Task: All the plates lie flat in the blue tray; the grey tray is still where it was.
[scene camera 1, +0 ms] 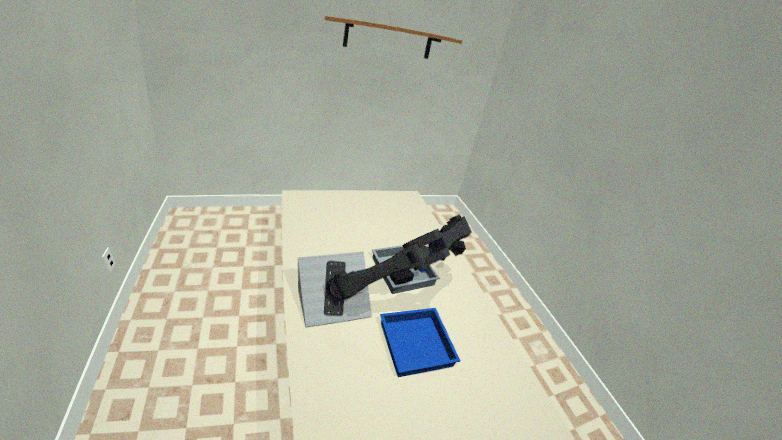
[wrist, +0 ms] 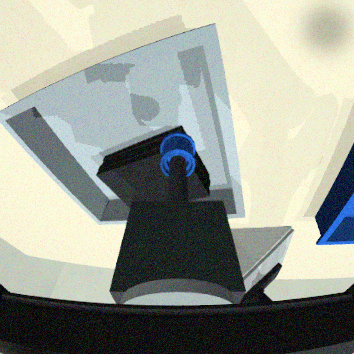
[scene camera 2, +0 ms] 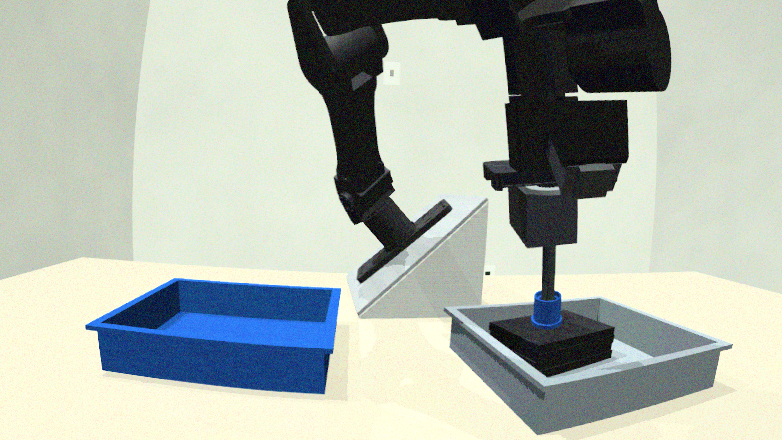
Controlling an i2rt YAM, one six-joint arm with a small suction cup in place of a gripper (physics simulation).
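Pixels of known places: hand, tool point: (scene camera 1: 421,269) (wrist: 177,147) (scene camera 2: 546,321); arm's base, link origin: (scene camera 1: 334,288) (wrist: 246,295) (scene camera 2: 404,242).
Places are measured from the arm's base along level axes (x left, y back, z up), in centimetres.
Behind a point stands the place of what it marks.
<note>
The black plates form a flat stack (scene camera 1: 402,276) {x 10.4, y -30.1, z -5.4 cm} (scene camera 2: 568,342) {x 15.4, y -34.2, z -5.8 cm} (wrist: 135,177) {x 17.3, y -30.9, z -5.4 cm} inside the grey tray (scene camera 1: 415,286) {x 6.2, y -35.3, z -7.6 cm} (scene camera 2: 628,388) {x 17.2, y -43.8, z -6.9 cm} (wrist: 231,165) {x 5.8, y -33.8, z -4.5 cm}; I cannot count them. My blue suction cup (scene camera 1: 422,269) (scene camera 2: 546,323) (wrist: 177,145) points straight down, very low over the stack. In the wrist view its tip is near the outer right corner of the top plate, off the plate's middle. I cannot tell whether the lip touches it. No plate is lifted off the stack. The blue tray (scene camera 1: 419,342) {x -20.6, y -29.6, z -9.2 cm} (scene camera 2: 218,361) {x -19.2, y -38.5, z -6.9 cm} (wrist: 350,220) {x -16.4, y -17.6, z -8.3 cm} has no plates in it.
Both trays stand on the cream table (scene camera 1: 349,383) {x -33.5, y -1.9, z -9.6 cm} (scene camera 2: 393,421) {x -3.2, y -42.4, z -9.5 cm}. The arm's base is fixed on a grey wedge block (scene camera 1: 314,290) {x -0.9, y 7.5, z 0.0 cm} (scene camera 2: 437,284) {x 4.1, y -12.6, z -4.4 cm} (wrist: 260,245) {x -1.0, y -13.2, z -5.7 cm} behind them. A wooden wall shelf (scene camera 1: 393,28) is high on the far wall.
</note>
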